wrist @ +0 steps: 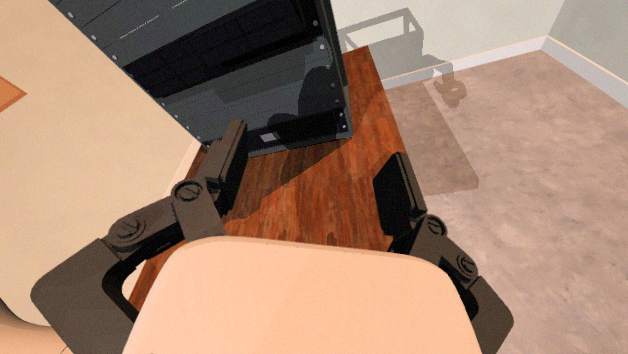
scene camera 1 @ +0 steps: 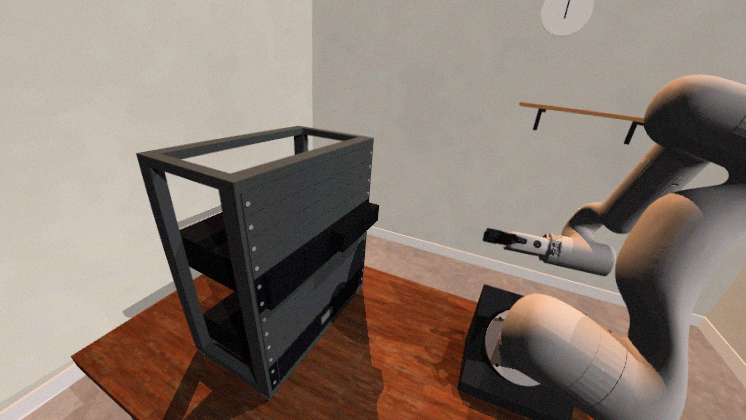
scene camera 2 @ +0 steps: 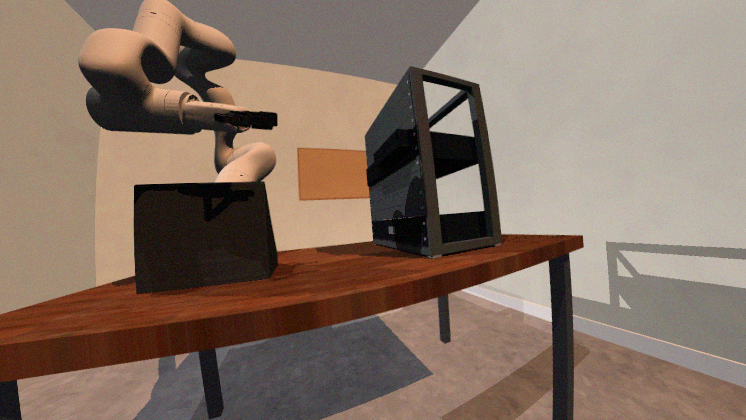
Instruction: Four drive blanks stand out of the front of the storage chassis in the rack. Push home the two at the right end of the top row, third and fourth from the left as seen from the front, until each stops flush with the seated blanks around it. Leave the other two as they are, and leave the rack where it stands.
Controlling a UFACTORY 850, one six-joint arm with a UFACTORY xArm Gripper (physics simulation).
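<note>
The rack (scene camera 1: 234, 234) (scene camera 2: 425, 156) (wrist: 338, 65) stands upright on the table. The dark storage chassis (scene camera 1: 300, 271) (scene camera 2: 376, 171) (wrist: 200, 60) crosses its front at mid height. A dark block of protruding blanks (scene camera 1: 357, 228) (scene camera 2: 394, 145) juts from the chassis toward its right end as seen from the front; single blanks in it cannot be told apart. In the wrist view shadow hides how far each blank stands out. My gripper (scene camera 1: 489, 235) (scene camera 2: 273, 120) (wrist: 318, 153) is open and empty, in the air well apart from the rack front, its fingers pointing toward the rack.
The arm's black pedestal (scene camera 1: 472, 339) (scene camera 2: 200, 245) stands on the wooden table (scene camera 1: 412, 313) (scene camera 2: 323, 271) (wrist: 320, 200), in front of the rack. A second dark unit (scene camera 1: 224, 323) (scene camera 2: 462, 225) sits low in the rack. A wall shelf (scene camera 1: 579, 111) is behind the arm.
</note>
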